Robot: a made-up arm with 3 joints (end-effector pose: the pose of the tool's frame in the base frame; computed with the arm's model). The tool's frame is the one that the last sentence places. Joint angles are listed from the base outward.
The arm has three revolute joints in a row. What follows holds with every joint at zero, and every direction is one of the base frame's.
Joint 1 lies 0.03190 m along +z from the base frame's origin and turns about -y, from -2.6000 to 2.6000 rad.
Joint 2 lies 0.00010 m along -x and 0.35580 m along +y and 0.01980 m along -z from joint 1 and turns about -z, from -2.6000 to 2.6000 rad.
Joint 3 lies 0.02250 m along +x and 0.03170 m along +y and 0.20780 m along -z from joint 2 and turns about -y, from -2.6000 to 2.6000 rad.
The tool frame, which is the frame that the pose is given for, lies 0.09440 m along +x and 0.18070 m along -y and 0.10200 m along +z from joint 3; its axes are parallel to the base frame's.
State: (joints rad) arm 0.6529 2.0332 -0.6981
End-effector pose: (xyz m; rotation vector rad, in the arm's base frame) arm -0.0352 0.2787 -0.2596 1.2714 0.0284 -1.5868
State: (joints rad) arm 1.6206 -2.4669 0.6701
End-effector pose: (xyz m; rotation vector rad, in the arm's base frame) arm 0.0856 0.4929 0.1033 -1.2498 -0.8727 2.4288
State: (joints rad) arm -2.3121 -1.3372 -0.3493
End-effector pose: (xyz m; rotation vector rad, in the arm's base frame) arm -0.2417 0.4634 0.0109 1.4509 2.1460 0.9702
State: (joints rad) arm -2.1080 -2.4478 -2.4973
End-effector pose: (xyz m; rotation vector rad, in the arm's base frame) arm -0.3598 0.4757 0.1428 0.5012 -0.6969 -2.5422
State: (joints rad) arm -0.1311 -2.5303 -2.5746
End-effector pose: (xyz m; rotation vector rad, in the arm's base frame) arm 0.0390 0.4765 -0.3407 -2.7044 0.8866 0.9842
